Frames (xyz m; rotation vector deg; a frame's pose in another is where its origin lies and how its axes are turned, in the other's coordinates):
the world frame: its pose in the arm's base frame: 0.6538 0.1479 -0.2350 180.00 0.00 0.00
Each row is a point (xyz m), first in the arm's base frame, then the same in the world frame.
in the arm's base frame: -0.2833 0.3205 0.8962
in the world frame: -0.9371 -0.1726 -1.1312
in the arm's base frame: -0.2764 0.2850 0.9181
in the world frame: -0.9302 -0.1371 -1.1531
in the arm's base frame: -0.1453 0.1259 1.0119
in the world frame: -0.7991 0.0220 -1.2469
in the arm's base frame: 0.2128 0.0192 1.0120
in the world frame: -0.4410 0.1287 -1.2470
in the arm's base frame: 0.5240 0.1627 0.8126
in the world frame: -0.1298 -0.0148 -1.0476
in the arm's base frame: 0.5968 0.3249 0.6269
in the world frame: -0.0570 -0.1770 -0.8619
